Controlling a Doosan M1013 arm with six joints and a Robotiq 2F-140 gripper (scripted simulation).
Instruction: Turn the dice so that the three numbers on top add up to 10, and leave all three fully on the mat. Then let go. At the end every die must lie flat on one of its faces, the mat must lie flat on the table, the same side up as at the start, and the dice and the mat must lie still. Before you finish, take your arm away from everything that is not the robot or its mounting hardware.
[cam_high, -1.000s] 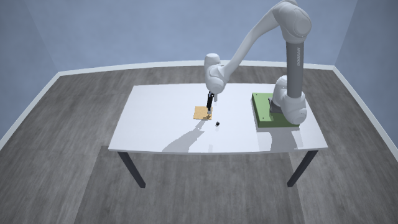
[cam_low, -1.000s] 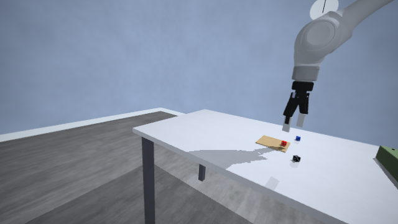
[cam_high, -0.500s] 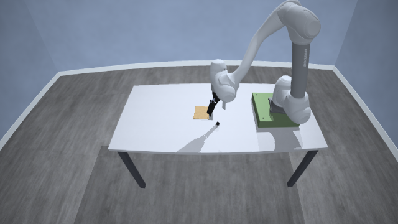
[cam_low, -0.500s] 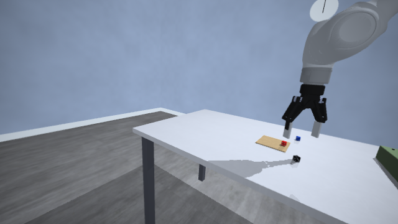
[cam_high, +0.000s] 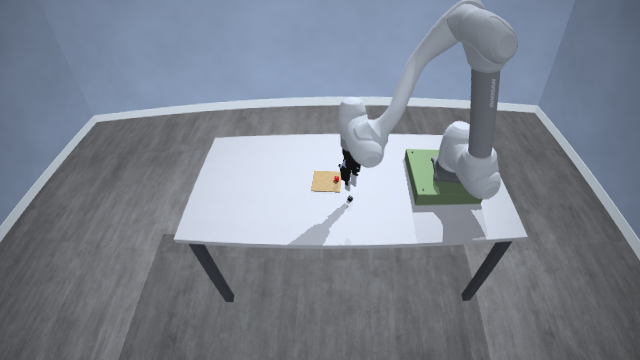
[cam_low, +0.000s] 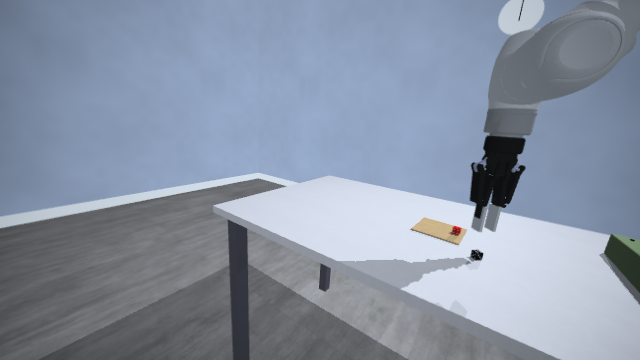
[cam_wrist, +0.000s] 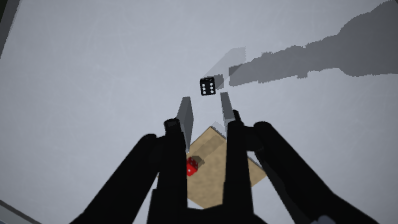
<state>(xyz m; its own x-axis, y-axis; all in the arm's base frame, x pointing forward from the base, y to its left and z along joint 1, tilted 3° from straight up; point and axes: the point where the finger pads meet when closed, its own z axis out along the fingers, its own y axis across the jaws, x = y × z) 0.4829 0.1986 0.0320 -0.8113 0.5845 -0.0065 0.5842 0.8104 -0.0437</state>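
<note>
The black die lies 10 cm below my hand. The rest, counted from my hand: blue die: 27 cm to the right, 10 cm below, 5 cm ahead; tan mat: 13 cm ahead, 11 cm below, 10 cm to the right; red die: 11 cm to the right, 10 cm below, 8 cm ahead.
</note>
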